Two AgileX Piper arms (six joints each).
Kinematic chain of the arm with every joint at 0, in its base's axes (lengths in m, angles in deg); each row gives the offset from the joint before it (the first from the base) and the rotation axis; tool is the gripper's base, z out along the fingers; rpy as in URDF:
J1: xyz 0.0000 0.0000 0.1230 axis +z
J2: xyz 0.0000 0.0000 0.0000 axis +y
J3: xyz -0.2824 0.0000 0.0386 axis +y
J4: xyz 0.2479 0.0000 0.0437 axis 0.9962 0 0.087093
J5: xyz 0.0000 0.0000 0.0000 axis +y
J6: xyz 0.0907 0.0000 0.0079 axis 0.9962 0 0.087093
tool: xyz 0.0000 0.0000 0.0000 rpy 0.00 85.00 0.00
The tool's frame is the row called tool.
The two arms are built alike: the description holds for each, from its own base.
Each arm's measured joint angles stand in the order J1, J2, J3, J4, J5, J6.
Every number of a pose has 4 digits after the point.
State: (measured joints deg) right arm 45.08 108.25 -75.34 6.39 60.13 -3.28; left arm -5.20 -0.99 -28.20 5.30 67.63 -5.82
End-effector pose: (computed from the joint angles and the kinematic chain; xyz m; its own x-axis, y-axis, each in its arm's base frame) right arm 0.2482 0.2613 0.1905 -0.7046 -0.7087 -0.0370 -0.7084 0.6992 0.0964; left arm -0.0114 0.0088 0.2659 -0.5476 -0.0164 -0.8366 -0.0171 0.9998 -0.0085
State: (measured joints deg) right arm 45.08 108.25 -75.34 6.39 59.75 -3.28; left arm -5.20 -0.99 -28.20 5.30 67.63 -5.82
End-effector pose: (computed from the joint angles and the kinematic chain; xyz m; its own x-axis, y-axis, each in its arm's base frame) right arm 0.2486 0.2617 0.1906 -0.7048 -0.7080 -0.0436 -0.7084 0.6993 0.0960; left arm -0.0114 0.0088 0.2659 -0.5476 -0.0164 -0.8366 -0.0171 0.9998 -0.0085
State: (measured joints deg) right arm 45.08 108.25 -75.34 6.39 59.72 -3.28; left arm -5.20 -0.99 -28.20 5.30 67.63 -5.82
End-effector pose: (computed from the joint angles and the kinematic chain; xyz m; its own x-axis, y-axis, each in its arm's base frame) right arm 0.2487 0.2617 0.1906 -0.7048 -0.7080 -0.0441 -0.7084 0.6993 0.0960; left arm -0.0114 0.0088 0.2659 -0.5476 -0.0164 -0.8366 -0.0171 0.9998 -0.0085
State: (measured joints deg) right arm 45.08 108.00 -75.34 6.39 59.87 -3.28; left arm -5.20 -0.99 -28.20 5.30 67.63 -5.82
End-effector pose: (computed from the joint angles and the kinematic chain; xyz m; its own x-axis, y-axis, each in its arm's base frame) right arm 0.2483 0.2614 0.1921 -0.7046 -0.7081 -0.0459 -0.7087 0.6990 0.0961; left arm -0.0114 0.0088 0.2659 -0.5476 -0.0164 -0.8366 -0.0171 0.9998 -0.0085
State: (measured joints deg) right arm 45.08 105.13 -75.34 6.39 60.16 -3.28; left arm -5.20 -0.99 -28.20 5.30 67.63 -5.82
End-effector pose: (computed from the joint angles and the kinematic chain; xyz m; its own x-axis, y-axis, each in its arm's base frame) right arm 0.2452 0.2583 0.2101 -0.7021 -0.7063 -0.0909 -0.7121 0.6955 0.0960; left arm -0.0114 0.0088 0.2659 -0.5476 -0.0164 -0.8366 -0.0171 0.9998 -0.0085
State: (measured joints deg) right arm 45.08 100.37 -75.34 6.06 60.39 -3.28; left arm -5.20 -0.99 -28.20 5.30 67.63 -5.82
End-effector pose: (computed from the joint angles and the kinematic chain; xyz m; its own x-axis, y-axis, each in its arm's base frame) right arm 0.2392 0.2517 0.2392 -0.6925 -0.7013 -0.1692 -0.7194 0.6888 0.0896; left arm -0.0114 0.0088 0.2659 -0.5476 -0.0164 -0.8366 -0.0171 0.9998 -0.0085
